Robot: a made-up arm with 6 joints. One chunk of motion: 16 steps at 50 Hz.
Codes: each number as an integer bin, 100 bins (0 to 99) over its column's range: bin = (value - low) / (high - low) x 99, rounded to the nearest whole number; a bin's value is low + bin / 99 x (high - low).
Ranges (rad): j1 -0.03..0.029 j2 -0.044..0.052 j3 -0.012..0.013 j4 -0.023..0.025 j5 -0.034..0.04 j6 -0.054..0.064
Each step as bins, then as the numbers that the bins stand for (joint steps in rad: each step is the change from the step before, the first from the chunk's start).
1 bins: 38 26 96 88 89 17
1 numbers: -0.00735 -0.01879 0.01224 0.01967 0.03253 -0.03374
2 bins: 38 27 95 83 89 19
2 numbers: -0.00735 -0.01782 0.01199 0.01724 0.03253 -0.03135
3 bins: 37 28 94 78 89 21
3 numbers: -0.00795 -0.01685 0.01174 0.01482 0.03253 -0.02897
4 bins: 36 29 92 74 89 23
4 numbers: -0.00855 -0.01588 0.01123 0.01288 0.03253 -0.02659
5 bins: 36 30 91 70 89 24
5 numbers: -0.00855 -0.01491 0.01098 0.01094 0.03253 -0.02539
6 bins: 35 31 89 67 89 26
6 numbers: -0.00914 -0.01394 0.01047 0.00948 0.03253 -0.02301
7 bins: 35 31 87 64 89 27
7 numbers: -0.00914 -0.01394 0.00997 0.00803 0.03253 -0.02182
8 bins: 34 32 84 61 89 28
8 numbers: -0.00974 -0.01297 0.00921 0.00658 0.03253 -0.02063
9 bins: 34 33 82 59 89 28
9 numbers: -0.00974 -0.01200 0.00871 0.00561 0.03253 -0.02063
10 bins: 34 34 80 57 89 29
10 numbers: -0.00974 -0.01103 0.00820 0.00464 0.03253 -0.01943
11 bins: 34 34 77 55 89 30
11 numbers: -0.00974 -0.01103 0.00744 0.00367 0.03253 -0.01824
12 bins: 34 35 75 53 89 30
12 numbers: -0.00974 -0.01006 0.00694 0.00270 0.03253 -0.01824
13 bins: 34 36 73 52 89 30
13 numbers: -0.00974 -0.00909 0.00643 0.00221 0.03253 -0.01824
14 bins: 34 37 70 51 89 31
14 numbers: -0.00974 -0.00812 0.00568 0.00173 0.03253 -0.01705
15 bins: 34 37 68 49 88 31
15 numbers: -0.00974 -0.00812 0.00517 0.00076 0.03178 -0.01705
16 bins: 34 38 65 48 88 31
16 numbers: -0.00974 -0.00715 0.00441 0.00027 0.03178 -0.01705
